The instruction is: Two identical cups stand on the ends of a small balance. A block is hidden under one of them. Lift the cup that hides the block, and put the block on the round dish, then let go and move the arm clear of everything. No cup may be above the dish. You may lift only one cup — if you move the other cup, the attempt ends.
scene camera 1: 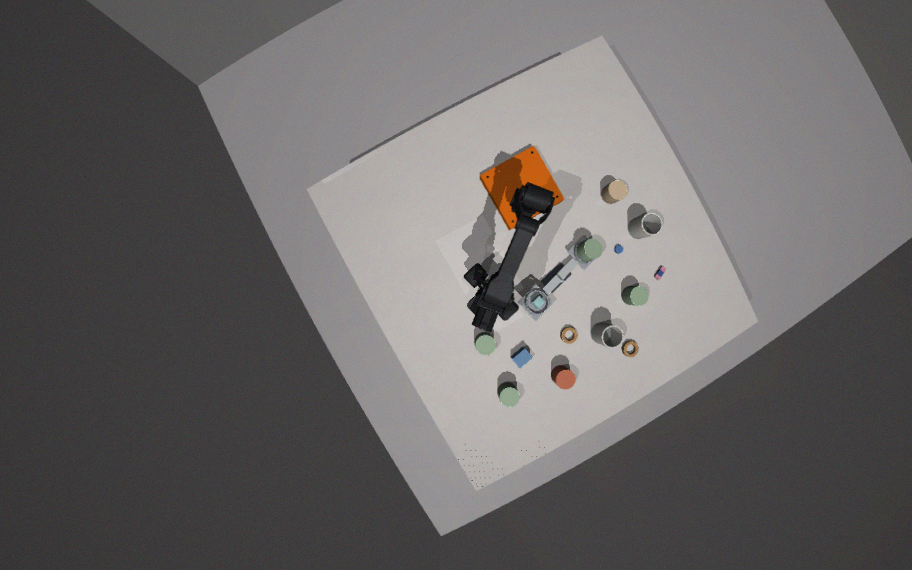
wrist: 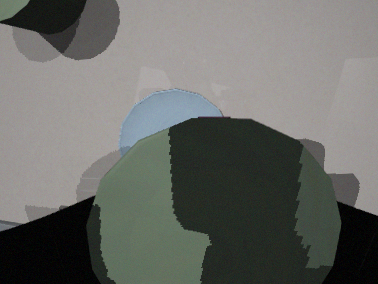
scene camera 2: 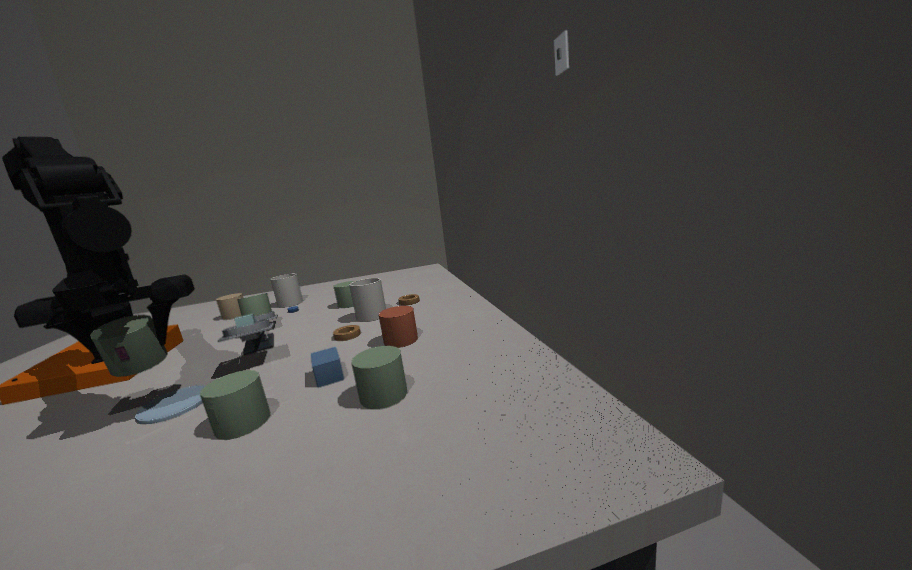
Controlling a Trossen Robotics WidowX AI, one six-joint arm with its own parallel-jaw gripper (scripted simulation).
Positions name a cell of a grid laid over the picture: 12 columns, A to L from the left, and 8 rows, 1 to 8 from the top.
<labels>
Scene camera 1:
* my gripper: G5
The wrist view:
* my gripper: G6
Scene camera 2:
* my gripper: B5
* green cup: B5, held by my gripper
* red cylinder: F5
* balance: D5
</labels>
